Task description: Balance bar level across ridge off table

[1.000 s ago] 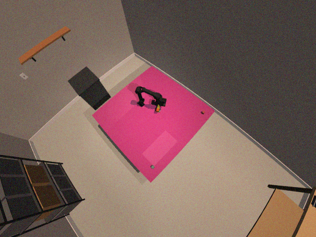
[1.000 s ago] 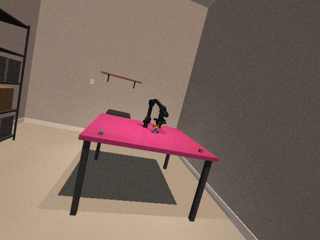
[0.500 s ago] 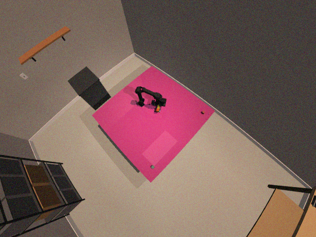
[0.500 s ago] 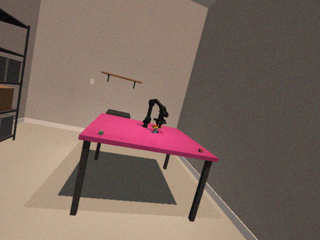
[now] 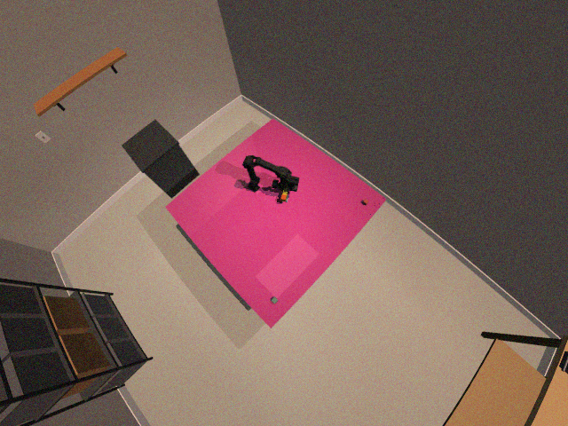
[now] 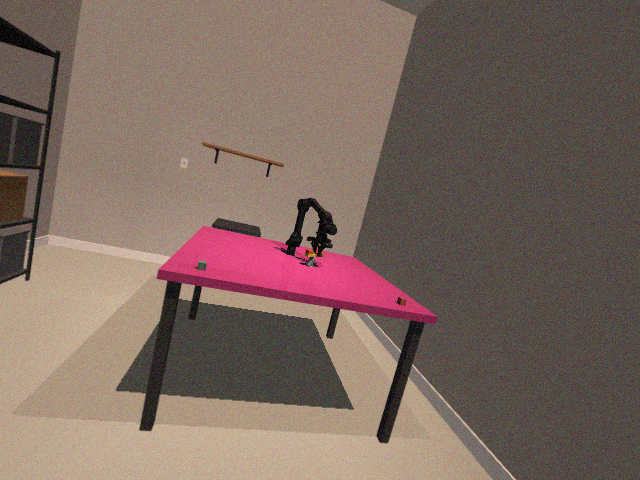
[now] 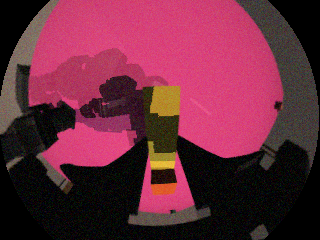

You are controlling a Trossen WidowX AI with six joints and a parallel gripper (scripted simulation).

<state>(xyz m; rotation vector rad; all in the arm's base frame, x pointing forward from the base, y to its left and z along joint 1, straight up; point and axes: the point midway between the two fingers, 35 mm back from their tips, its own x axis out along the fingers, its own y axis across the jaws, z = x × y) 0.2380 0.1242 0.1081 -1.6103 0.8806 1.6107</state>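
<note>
The bar is 30 mm to the right of my gripper tip, 20 mm ahead of it and 10 mm above it. From my gripper tip the other things lie so: small orange block (500 mm ahead, 380 mm to the left, 60 mm below); then small green block (620 mm to the right, 500 mm ahead, 60 mm below).
</note>
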